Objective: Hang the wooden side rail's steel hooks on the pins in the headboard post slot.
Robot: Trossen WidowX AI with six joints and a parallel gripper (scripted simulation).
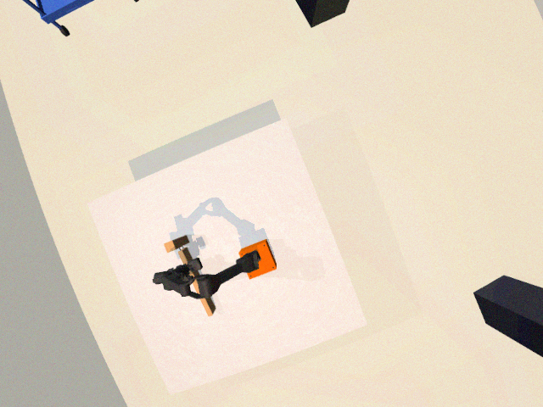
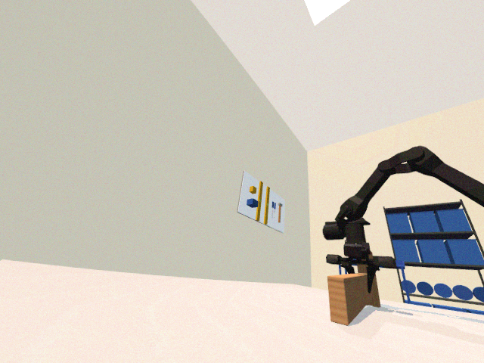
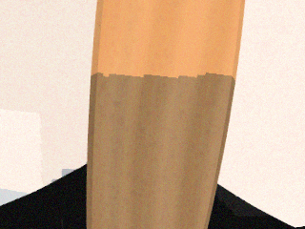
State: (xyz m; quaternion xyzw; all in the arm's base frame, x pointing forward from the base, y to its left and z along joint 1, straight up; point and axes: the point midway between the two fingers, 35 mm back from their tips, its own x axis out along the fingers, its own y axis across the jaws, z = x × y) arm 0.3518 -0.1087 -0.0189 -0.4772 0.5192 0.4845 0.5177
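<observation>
Right now the wooden headboard post is 1 cm behind my gripper tip, 14 cm to the right of it and 4 cm above it.
</observation>
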